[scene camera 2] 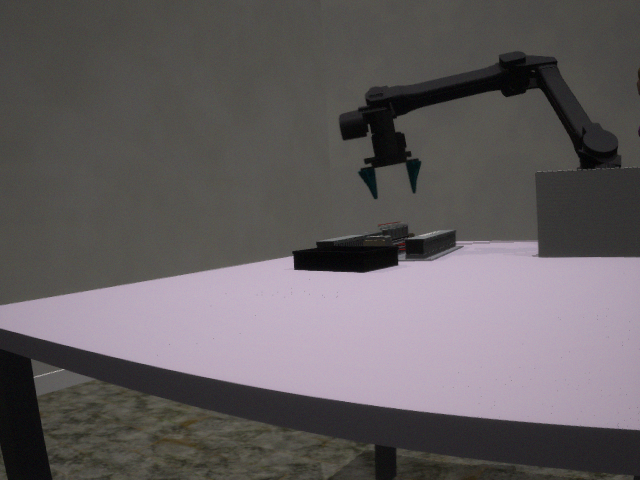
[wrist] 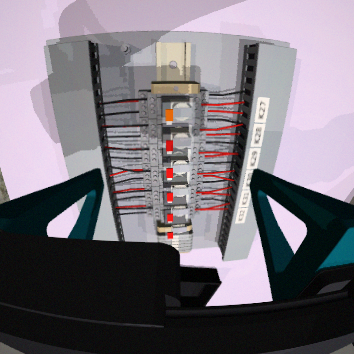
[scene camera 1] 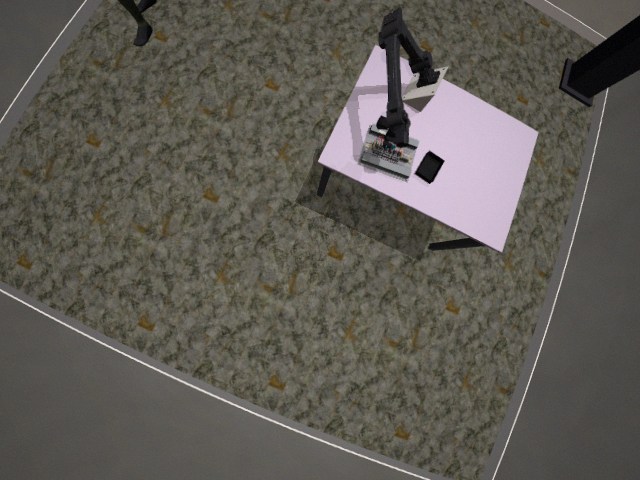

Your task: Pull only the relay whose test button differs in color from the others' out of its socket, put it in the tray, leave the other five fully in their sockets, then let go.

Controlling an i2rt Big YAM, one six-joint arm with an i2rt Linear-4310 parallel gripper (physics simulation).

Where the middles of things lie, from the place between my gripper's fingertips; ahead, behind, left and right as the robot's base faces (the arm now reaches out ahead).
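Grey panel [wrist: 216, 59]: 13 cm below my hand, 6 cm to the left of it and 1 cm behind it. Clear-cased relay [wrist: 176, 110]: my hand is 8 cm above it and 2 cm to the left of it.
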